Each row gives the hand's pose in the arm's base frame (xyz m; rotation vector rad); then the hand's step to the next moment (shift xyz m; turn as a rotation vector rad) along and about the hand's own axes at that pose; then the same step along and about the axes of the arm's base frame.
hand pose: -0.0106 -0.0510 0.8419 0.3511 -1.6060 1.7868
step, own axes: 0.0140 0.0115 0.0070 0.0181 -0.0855 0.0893
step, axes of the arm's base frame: -0.0193 -0.0021 0.0013 0.0206 -0.0802 0.0936
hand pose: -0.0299 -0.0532 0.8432 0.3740 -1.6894 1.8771
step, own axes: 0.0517 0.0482 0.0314 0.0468 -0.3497 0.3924
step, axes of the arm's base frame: -0.0745 -0.0200 -0.0049 0.1010 -0.3605 0.3719
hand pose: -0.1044 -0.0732 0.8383 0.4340 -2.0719 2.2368
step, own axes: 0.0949 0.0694 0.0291 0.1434 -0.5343 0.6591
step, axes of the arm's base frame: -0.1025 -0.0489 -0.0422 0.0952 -0.6199 0.5892
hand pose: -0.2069 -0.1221 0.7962 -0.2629 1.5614 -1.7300
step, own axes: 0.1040 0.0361 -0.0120 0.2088 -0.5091 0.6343
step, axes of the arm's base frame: -0.0634 -0.0570 -0.0706 0.0456 -0.6426 0.5386
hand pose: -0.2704 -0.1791 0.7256 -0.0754 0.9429 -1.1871
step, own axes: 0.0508 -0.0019 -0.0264 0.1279 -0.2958 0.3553
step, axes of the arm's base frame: -0.0160 -0.0311 -0.0454 0.0182 -0.3732 0.3008
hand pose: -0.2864 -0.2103 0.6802 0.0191 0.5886 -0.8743
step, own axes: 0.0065 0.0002 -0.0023 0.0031 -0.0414 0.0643
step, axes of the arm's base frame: 0.0023 -0.0039 -0.0052 0.0022 -0.0453 0.0617
